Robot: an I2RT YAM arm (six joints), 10 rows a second.
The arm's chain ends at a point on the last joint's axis. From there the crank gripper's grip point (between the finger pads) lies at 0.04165 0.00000 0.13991 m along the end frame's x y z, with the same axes.
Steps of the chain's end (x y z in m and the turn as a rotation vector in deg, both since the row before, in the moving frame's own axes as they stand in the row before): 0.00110, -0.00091, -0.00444, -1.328, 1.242, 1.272; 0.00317, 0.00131, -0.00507, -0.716, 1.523, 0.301; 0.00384, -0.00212, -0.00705, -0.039, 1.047, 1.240; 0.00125, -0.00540, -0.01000, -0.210, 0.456, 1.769; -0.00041, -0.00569, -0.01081, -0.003, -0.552, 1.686
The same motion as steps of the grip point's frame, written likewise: 0.00408, 0.00328, -0.00542, -1.328, 1.242, 1.272; 0.00687, 0.00328, -0.00624, -0.716, 1.523, 0.301; 0.00638, -0.00110, -0.00783, -0.039, 1.047, 1.240; 0.00233, -0.00358, -0.01034, -0.210, 0.456, 1.769; -0.00178, -0.00448, -0.01042, -0.003, -0.552, 1.686
